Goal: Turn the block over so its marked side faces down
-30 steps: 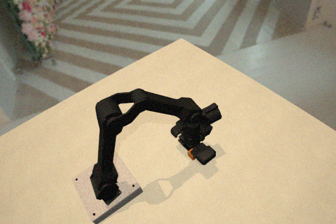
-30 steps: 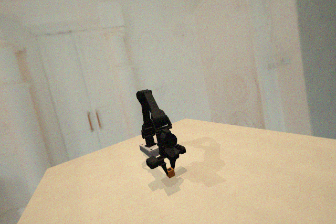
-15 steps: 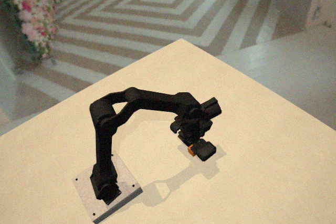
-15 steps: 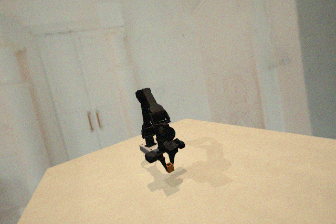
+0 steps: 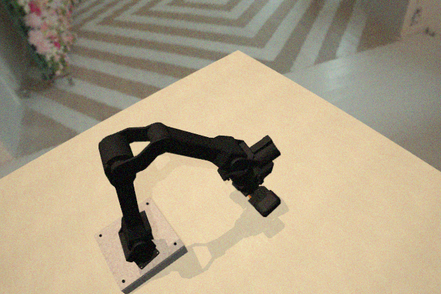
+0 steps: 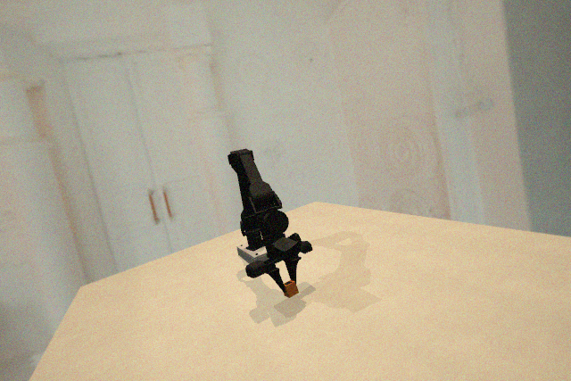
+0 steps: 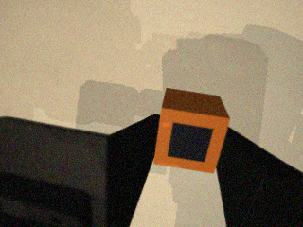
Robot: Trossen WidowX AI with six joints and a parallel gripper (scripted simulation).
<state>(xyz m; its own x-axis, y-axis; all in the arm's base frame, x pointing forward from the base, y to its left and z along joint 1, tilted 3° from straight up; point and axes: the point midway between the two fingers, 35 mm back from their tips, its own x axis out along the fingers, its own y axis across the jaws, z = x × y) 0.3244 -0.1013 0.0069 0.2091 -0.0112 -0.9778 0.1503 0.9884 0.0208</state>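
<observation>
My gripper tip is now 1 cm below the block.
</observation>
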